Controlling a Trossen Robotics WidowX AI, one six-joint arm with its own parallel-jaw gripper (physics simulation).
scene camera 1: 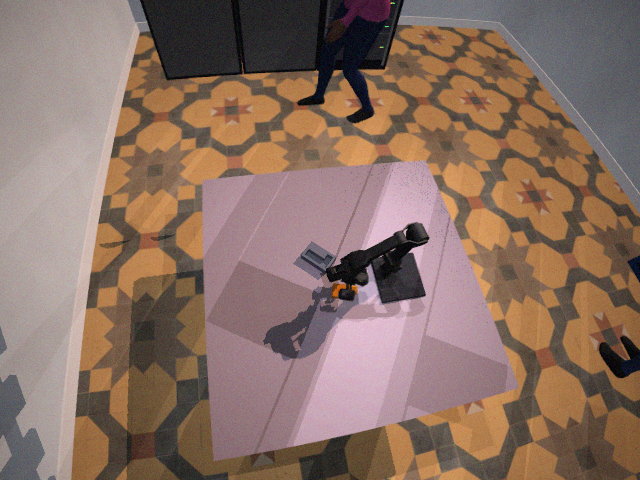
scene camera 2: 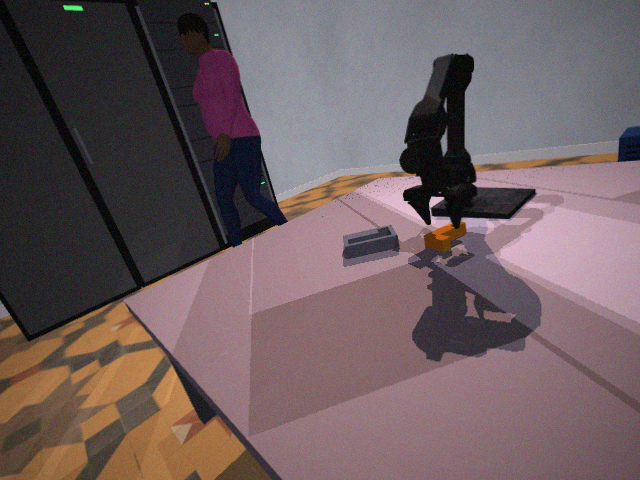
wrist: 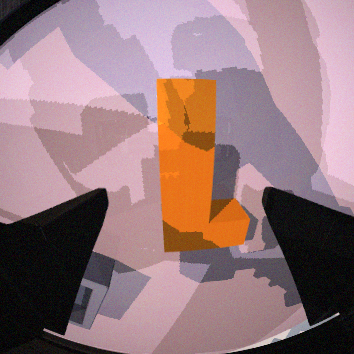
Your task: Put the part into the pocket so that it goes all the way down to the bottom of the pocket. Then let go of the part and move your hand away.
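Frame: origin at the arm's base, x ahead, y left, z up, level; millimetres.
Seen in the pictures: gripper, fingertip midpoint: [scene camera 1: 344, 286] [scene camera 2: 442, 226] [wrist: 186, 195]; arm's base at its link origin: [scene camera 1: 388, 267].
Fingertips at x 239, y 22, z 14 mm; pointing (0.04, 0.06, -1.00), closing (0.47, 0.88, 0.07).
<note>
Pixels of each thing's middle, then the offset from my fingertips to it. Level surfaces: height alone.
- orange L-shaped part at the middle of its body: [wrist: 206, 169] [scene camera 2: 450, 235] [scene camera 1: 344, 292] dy +17, dx +3, dz -23 mm
- grey block with the pocket, body centre: [wrist: 63, 288] [scene camera 2: 369, 241] [scene camera 1: 318, 257] dy -181, dx +53, dz -20 mm
- pinkish table top at its surface level: dz -38 mm
The orange L-shaped part [scene camera 1: 338, 290] [scene camera 2: 439, 240] [wrist: 186, 175] lies flat on the pinkish table top. The grey block with the pocket [scene camera 1: 311, 259] [scene camera 2: 370, 243] sits apart from the part; in the wrist view a piece of the block [wrist: 98, 295] shows behind the left finger. My gripper [scene camera 2: 442, 224] [wrist: 186, 195] is open and empty, pointing down just above the part. In the wrist view the part's long leg runs between the two fingertips, and its short foot points toward the right finger. In scene camera 1 the gripper partly hides the part.
The arm's dark base plate [scene camera 1: 402, 289] [scene camera 2: 496, 203] stands on the pinkish table top [scene camera 1: 248, 413] [scene camera 2: 320, 392]. A person in a pink top [scene camera 1: 356, 46] [scene camera 2: 222, 98] stands beyond the table, by dark cabinets [scene camera 1: 196, 41] [scene camera 2: 67, 129].
</note>
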